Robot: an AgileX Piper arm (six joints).
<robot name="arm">
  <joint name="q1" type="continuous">
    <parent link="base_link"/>
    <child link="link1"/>
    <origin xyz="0 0 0.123"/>
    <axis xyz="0 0 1"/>
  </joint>
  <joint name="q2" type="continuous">
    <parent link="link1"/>
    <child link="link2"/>
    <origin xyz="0 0 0"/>
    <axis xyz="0 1 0"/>
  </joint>
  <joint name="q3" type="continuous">
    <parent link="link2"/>
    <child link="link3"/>
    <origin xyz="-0.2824 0 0.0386"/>
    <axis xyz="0 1 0"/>
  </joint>
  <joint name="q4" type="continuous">
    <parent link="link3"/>
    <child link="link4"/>
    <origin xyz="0.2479 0 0.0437"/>
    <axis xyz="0.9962 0 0.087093"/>
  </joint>
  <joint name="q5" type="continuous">
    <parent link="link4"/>
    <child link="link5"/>
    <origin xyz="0 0 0"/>
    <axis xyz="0 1 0"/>
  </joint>
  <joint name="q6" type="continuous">
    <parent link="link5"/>
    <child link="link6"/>
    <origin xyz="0.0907 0 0.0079"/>
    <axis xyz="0.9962 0 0.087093"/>
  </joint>
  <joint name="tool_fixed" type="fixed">
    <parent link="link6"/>
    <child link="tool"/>
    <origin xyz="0 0 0" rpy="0 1.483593 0"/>
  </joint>
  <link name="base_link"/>
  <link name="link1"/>
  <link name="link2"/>
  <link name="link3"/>
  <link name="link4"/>
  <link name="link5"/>
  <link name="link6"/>
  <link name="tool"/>
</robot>
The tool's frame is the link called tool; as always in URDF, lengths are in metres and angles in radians. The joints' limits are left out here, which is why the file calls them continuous.
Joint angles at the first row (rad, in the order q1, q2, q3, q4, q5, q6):
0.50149, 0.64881, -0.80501, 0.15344, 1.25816, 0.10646
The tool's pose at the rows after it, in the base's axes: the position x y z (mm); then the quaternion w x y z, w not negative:
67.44 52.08 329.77 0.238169 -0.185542 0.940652 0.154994
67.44 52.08 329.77 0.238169 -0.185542 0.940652 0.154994
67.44 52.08 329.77 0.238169 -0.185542 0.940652 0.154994
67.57 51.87 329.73 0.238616 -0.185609 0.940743 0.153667
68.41 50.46 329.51 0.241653 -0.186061 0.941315 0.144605
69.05 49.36 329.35 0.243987 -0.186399 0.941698 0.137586
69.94 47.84 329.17 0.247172 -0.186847 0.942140 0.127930
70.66 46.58 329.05 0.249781 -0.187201 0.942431 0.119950
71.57 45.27 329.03 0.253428 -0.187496 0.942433 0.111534
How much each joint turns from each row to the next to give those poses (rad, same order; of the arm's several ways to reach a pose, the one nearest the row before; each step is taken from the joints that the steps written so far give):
0.00012, -0.00001, 0.00000, -0.00007, -0.00001, 0.00013
0.00000, 0.00000, 0.00000, 0.00000, 0.00000, 0.00000
0.00000, 0.00000, 0.00000, 0.00000, 0.00000, 0.00000
-0.00016, 0.00001, 0.00002, -0.00271, 0.00000, -0.00017
0.00011, 0.00002, -0.00003, -0.01924, 0.00000, 0.00012
0.00008, -0.00003, 0.00003, -0.01487, -0.00001, 0.00007
-0.00015, 0.00002, -0.00001, -0.02029, 0.00001, -0.00016
0.00001, -0.00001, -0.00002, -0.01682, 0.00003, 0.00002
-0.00013, 0.00000, 0.00000, -0.01819, -0.00181, -0.00013

